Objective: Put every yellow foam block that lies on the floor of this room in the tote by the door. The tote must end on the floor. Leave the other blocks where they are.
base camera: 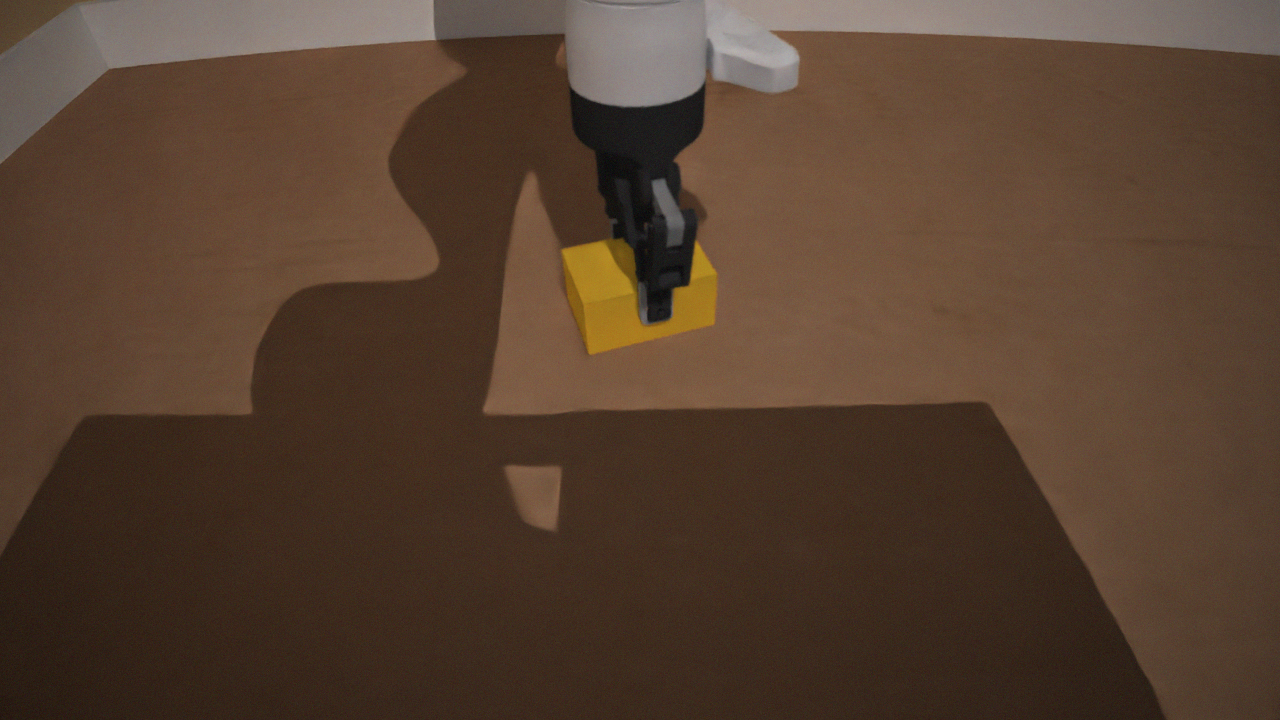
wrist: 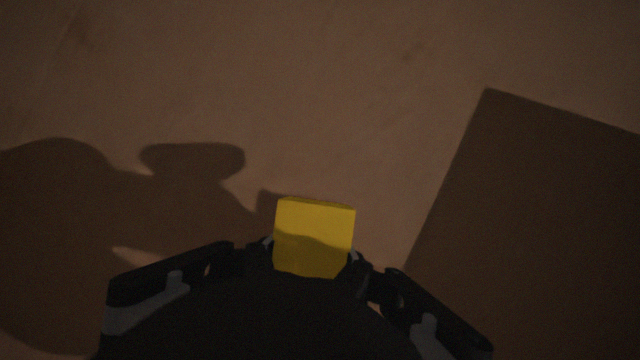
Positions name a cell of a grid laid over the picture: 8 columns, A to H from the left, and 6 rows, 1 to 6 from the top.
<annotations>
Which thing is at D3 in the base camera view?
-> A yellow foam block.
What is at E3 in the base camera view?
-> My gripper.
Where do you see a yellow foam block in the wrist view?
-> D4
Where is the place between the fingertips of my gripper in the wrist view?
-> At D5
</annotations>
